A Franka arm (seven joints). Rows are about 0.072 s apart.
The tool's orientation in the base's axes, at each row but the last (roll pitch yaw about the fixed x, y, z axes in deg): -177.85 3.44 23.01; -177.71 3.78 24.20; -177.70 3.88 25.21; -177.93 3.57 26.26; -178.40 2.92 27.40; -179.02 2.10 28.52
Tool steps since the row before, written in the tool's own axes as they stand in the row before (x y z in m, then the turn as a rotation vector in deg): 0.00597 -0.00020 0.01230 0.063 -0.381 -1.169; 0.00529 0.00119 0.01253 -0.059 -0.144 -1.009; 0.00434 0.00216 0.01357 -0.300 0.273 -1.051; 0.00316 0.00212 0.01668 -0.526 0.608 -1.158; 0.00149 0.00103 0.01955 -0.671 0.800 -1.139; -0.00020 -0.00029 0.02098 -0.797 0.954 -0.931
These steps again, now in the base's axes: 0.00455 0.00265 -0.01262 -0.008 0.362 1.177; 0.00434 0.00120 -0.01289 -0.035 0.098 1.016; 0.00377 -0.00001 -0.01391 -0.073 -0.382 1.057; 0.00256 -0.00043 -0.01691 -0.120 -0.783 1.166; 0.00066 -0.00020 -0.01962 -0.162 -1.020 1.149; -0.00116 0.00011 -0.02095 -0.207 -1.216 0.943
